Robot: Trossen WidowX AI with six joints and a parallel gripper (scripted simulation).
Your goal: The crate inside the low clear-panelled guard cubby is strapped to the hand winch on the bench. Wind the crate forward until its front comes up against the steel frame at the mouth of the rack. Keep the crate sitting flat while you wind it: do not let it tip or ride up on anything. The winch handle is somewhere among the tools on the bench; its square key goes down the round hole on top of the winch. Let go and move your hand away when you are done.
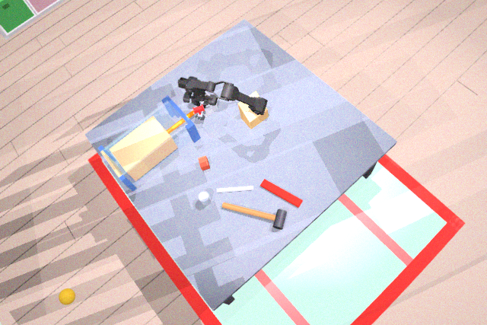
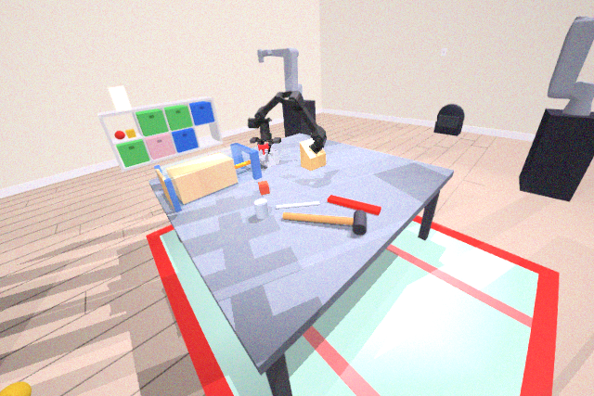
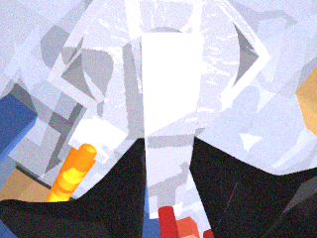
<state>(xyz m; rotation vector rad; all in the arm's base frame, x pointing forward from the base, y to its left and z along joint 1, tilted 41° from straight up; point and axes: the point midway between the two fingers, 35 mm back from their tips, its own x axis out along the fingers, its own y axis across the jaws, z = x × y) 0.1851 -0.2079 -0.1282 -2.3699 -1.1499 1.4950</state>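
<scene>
The white crank handle is 10 mm ahead of my gripper tip, 10 mm to the left of it and 20 mm above it. Round my gripper tip: white bar 220 mm ahead, 450 mm to the left, 90 mm below; then red knob 40 mm ahead, 30 mm to the left, 50 mm above; then white winch 60 mm behind, 30 mm to the right, 60 mm below.
</scene>
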